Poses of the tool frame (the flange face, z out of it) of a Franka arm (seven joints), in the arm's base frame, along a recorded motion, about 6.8 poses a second.
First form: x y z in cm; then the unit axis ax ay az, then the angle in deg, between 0 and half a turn.
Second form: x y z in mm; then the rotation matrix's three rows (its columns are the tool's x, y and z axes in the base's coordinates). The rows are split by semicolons. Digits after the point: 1 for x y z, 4 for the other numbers.
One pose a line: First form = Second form
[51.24 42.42 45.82 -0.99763 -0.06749 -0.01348 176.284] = 512.4 424.2 458.2; 0.9905 0.1354 0.0225; 0.1336 -0.9888 0.0665; 0.0312 -0.0628 -0.9975
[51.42 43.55 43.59 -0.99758 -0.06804 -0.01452 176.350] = 514.2 435.5 435.9; 0.9903 0.1365 0.0246; 0.1347 -0.9887 0.0655; 0.0333 -0.0615 -0.9976
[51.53 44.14 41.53 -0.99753 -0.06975 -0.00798 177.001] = 515.3 441.4 415.3; 0.9901 0.1395 0.0123; 0.1386 -0.9889 0.0533; 0.0196 -0.0511 -0.9985
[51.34 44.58 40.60 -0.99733 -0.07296 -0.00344 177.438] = 513.4 445.8 406.0; 0.9893 0.1456 0.0036; 0.1453 -0.9884 0.0451; 0.0101 -0.0441 -0.9990
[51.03 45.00 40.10 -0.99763 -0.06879 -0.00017 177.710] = 510.3 450.0 401.0; 0.9905 0.1372 -0.0024; 0.1372 -0.9897 0.0399; 0.0031 -0.0398 -0.9992
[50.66 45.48 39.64 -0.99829 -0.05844 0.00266 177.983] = 506.6 454.8 396.4; 0.9932 0.1165 -0.0074; 0.1167 -0.9926 0.0348; -0.0033 -0.0354 -0.9994
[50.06 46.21 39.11 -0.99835 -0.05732 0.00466 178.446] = 500.6 462.1 391.1; 0.9934 0.1143 -0.0109; 0.1146 -0.9931 0.0265; -0.0077 -0.0276 -0.9996
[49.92 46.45 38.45 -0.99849 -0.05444 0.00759 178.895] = 499.2 464.5 384.5; 0.9940 0.1086 -0.0162; 0.1089 -0.9939 0.0184; -0.0141 -0.0201 -0.9997
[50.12 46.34 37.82 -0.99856 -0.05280 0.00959 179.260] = 501.2 463.4 378.2; 0.9942 0.1053 -0.0198; 0.1056 -0.9943 0.0119; -0.0185 -0.0139 -0.9997
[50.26 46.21 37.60 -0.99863 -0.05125 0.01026 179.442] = 502.6 462.1 376.0; 0.9945 0.1023 -0.0210; 0.1025 -0.9947 0.0087; -0.0200 -0.0108 -0.9997
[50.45 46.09 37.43 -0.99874 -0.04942 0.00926 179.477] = 504.5 460.9 374.3; 0.9949 0.0986 -0.0189; 0.0988 -0.9951 0.0082; -0.0180 -0.0100 -0.9998
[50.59 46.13 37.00 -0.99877 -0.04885 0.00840 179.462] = 505.9 461.3 370.0; 0.9951 0.0975 -0.0172; 0.0977 -0.9952 0.0086; -0.0163 -0.0102 -0.9998
